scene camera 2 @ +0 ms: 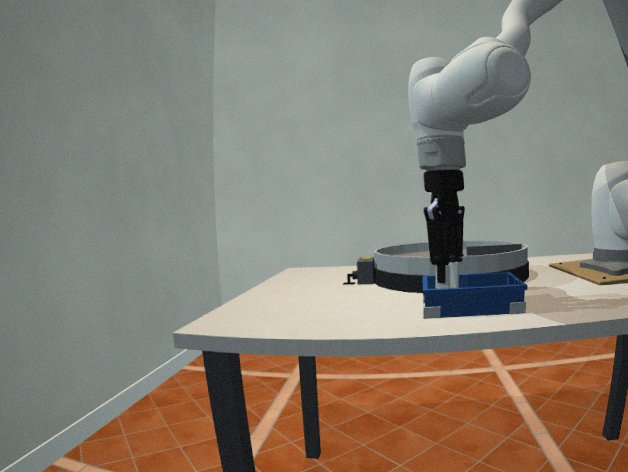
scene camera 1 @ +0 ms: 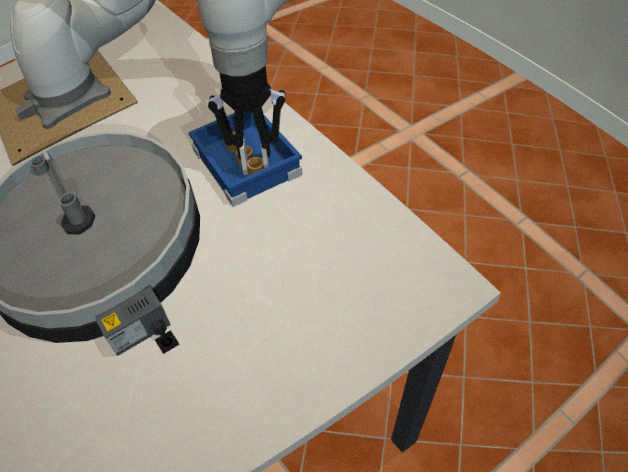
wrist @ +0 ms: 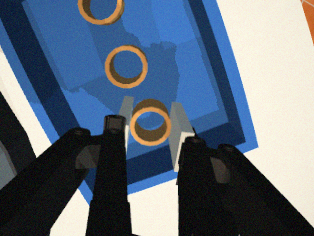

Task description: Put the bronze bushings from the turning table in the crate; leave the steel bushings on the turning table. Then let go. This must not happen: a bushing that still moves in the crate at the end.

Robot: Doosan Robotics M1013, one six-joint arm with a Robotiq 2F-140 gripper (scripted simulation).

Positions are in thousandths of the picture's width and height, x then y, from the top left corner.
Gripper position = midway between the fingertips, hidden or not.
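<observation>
Crate (scene camera 2: 765,624), (wrist: 193,256). Bronze bushing (wrist: 467,583). Another bronze bushing (wrist: 361,324). My gripper (scene camera 1: 408,359), (scene camera 2: 713,632), (wrist: 479,485).
</observation>
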